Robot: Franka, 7 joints.
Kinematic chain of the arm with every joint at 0, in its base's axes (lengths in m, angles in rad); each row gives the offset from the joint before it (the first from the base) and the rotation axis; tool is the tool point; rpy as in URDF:
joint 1: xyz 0 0 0.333 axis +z
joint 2: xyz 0 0 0 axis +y
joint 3: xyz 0 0 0.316 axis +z
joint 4: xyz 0.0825 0 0 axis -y
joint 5: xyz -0.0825 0 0.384 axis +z
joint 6: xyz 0 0 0 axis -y
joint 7: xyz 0.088 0 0 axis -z
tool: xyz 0 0 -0.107 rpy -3.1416 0 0
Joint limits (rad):
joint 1: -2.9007..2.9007
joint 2: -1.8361..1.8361
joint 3: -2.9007..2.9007
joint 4: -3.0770..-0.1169
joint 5: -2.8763..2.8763
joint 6: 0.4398..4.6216
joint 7: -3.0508..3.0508
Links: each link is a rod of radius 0.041 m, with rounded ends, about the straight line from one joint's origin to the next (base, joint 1, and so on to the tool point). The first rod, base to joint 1, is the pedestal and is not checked.
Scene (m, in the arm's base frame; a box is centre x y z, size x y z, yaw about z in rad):
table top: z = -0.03
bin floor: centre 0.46 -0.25 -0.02 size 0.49 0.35 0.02 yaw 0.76
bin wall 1: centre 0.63 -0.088 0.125 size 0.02 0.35 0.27 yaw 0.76
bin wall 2: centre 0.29 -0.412 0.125 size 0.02 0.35 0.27 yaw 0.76
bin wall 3: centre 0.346 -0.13 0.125 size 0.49 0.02 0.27 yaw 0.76
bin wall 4: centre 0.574 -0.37 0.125 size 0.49 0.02 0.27 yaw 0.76
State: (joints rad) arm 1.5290 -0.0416 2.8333 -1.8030 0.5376 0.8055 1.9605
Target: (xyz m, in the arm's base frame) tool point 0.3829 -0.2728 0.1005
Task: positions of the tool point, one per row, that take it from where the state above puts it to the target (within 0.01 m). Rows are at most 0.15 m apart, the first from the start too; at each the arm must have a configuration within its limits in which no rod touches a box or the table.
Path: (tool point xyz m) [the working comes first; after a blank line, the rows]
Joints at the target: 2.5625 -0.8592 2.9007 -1.8159 0.7883 1.0451 1.9605
Straight joint move there: touches bin wall 2.

1: 0.0454 -0.4545 0.4883
2: 0.1735 -0.4281 0.4672
3: 0.2893 -0.3659 0.4462
4: 0.3829 -0.2728 0.4253
5: 0.4029 -0.2850 0.3198
6: 0.4031 -0.2851 0.2099
7: 0.3829 -0.2728 0.1005

